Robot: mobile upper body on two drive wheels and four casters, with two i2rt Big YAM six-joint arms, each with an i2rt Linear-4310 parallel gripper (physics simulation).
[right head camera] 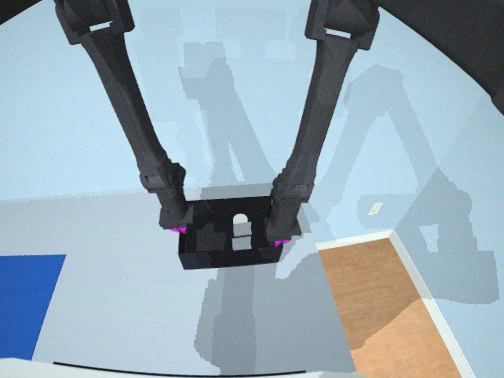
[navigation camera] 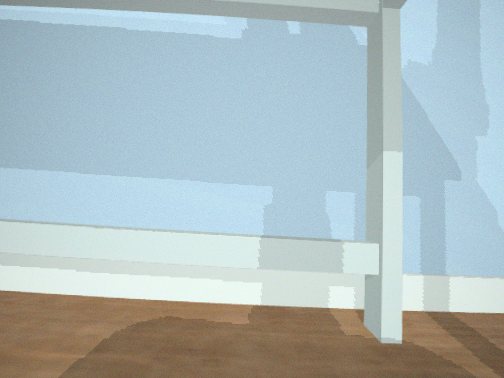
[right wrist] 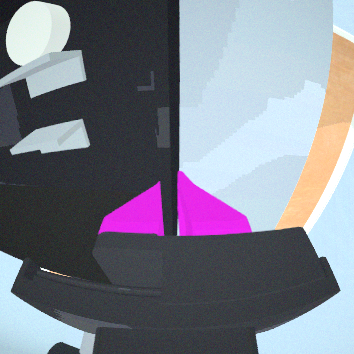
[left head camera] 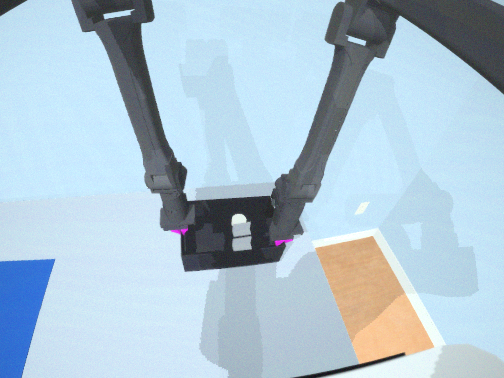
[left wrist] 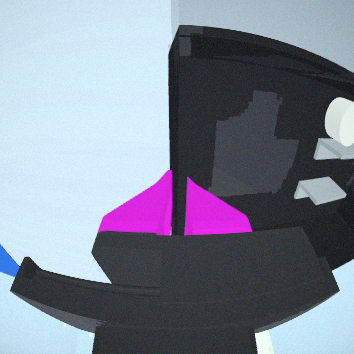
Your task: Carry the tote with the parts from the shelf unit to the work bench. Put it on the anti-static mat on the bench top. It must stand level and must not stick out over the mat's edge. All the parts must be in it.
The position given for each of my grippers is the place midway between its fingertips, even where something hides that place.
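Observation:
My left gripper is there for me in the left head camera [left head camera: 182, 233], and I can see my left gripper [right head camera: 183, 232] and my left gripper [left wrist: 174, 177] as well. My right gripper [right head camera: 276, 244] is in sight too, and there's my right gripper [right wrist: 174, 178] again. As for the things, there's a black tote [left head camera: 207, 245], and it's the same black tote [right head camera: 207, 243], black tote [right wrist: 129, 103] and black tote [left wrist: 245, 111]. In the navigation camera view the black tote is out of frame. I also see a pale grey work bench [left head camera: 118, 293].

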